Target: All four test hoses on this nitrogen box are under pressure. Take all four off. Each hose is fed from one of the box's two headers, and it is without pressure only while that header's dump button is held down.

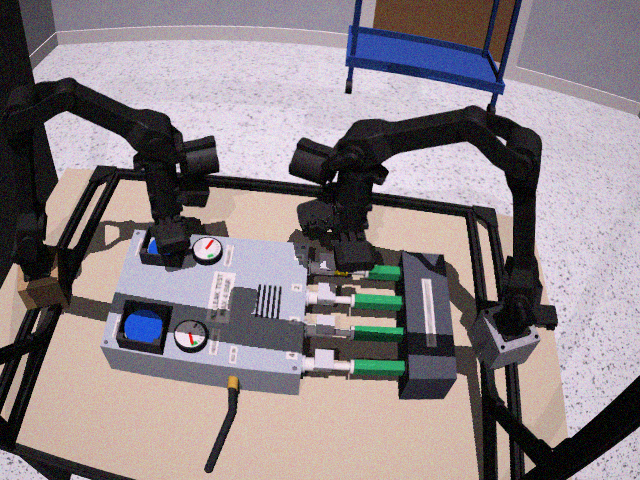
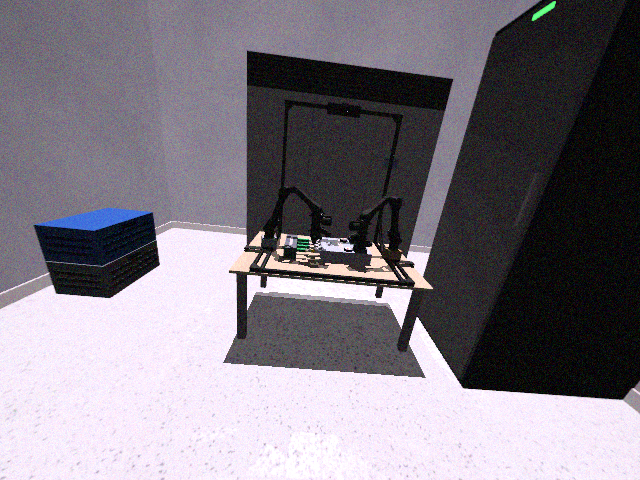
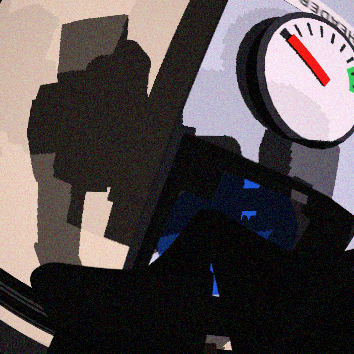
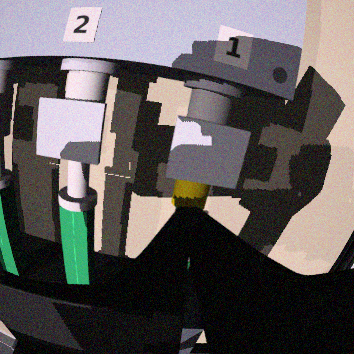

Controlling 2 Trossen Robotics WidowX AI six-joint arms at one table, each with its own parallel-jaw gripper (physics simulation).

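Seen in the pictures: left gripper, fingertip midpoint: (image 2: 358, 251) (image 3: 206, 218); right gripper, fingertip midpoint: (image 2: 313, 245) (image 4: 186, 216); left arm's base at its link origin: (image 1: 37, 267) (image 2: 393, 249); right arm's base at its link origin: (image 1: 511, 324) (image 2: 269, 236).
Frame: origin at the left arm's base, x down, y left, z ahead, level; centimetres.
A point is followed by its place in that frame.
The grey nitrogen box (image 1: 237, 271) @[x 0.4, y -11.8, z 41.1 cm] (image 2: 337, 247) @[x 0.3, y -12.0, z 41.8 cm] lies on the table. Four green hoses (image 1: 385, 272) @[x 1.9, y -18.6, z 67.2 cm] (image 1: 379, 301) @[x 1.9, y -24.3, z 63.3 cm] (image 1: 379, 333) @[x 1.9, y -30.7, z 60.5 cm] (image 1: 379, 367) @[x 1.9, y -37.1, z 57.7 cm] are plugged into its right side through grey couplers (image 1: 325, 294) @[x 0.7, y -20.8, z 54.3 cm] (image 4: 208, 154) @[x 0.7, y -13.7, z 57.5 cm]. My left gripper (image 1: 168, 243) @[x 0.2, y -1.6, z 30.4 cm] (image 3: 206, 218) @[x 0.2, y -1.6, z 30.4 cm] (image 2: 358, 248) @[x 0.2, y -1.6, z 30.4 cm] is shut, with its tips down in the black guard on the far blue dump button (image 1: 152, 248) @[x 0.2, y -2.0, z 26.3 cm] (image 3: 267, 211) @[x 0.2, y -4.5, z 30.6 cm]. The gauge (image 1: 208, 250) @[x -1.1, y -6.7, z 36.9 cm] (image 3: 309, 77) @[x -1.1, y -5.5, z 36.7 cm] beside it has its red needle away from the green mark. My right gripper (image 1: 351, 259) @[x -1.4, y -15.3, z 59.4 cm] (image 4: 186, 216) @[x -1.4, y -15.3, z 59.4 cm] (image 2: 315, 238) @[x -1.4, y -15.3, z 59.4 cm] is shut and empty, with its tips against the yellow collar (image 4: 189, 194) @[x 1.9, y -15.0, z 60.0 cm] of hose 1.
A second blue button (image 1: 143, 326) @[x -1.2, y -20.3, z 21.6 cm] and a gauge (image 1: 190, 335) @[x -1.3, y -24.1, z 29.4 cm] sit at the box's near left. The hoses run into a dark block (image 1: 427, 324) @[x 0.4, y -32.8, z 68.7 cm]. A black cable (image 1: 220, 433) @[x 7.0, y -39.3, z 29.3 cm] leaves the box front. A black frame rail (image 1: 413, 205) @[x 7.0, y 0.9, z 84.5 cm] rims the table. A blue cart (image 1: 423, 52) stands behind.
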